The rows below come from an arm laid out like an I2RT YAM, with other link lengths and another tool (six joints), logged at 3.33 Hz.
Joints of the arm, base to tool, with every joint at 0 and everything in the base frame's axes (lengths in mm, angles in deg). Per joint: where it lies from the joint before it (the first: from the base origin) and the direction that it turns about. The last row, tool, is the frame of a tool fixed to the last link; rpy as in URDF.
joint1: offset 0.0 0.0 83.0 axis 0 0 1
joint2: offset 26.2 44.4 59.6 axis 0 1 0
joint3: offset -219.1 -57.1 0.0 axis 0 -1 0
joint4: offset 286.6 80.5 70.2 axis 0 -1 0
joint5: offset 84.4 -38.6 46.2 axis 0 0 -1
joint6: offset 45.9 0.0 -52.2 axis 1 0 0
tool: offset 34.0 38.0 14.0 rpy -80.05 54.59 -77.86
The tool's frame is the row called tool.
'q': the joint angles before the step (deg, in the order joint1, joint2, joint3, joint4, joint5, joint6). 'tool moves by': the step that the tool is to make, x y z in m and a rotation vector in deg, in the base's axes. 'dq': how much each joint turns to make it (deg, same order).
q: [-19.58, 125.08, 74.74, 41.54, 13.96, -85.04]
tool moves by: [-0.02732, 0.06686, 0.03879, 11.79, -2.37, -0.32]
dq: [5.88, -15.68, -10.98, -9.50, 3.75, 13.46]
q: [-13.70, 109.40, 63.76, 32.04, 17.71, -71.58]
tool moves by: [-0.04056, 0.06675, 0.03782, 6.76, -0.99, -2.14]
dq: [7.84, -16.67, -9.68, -10.84, 7.80, 9.95]
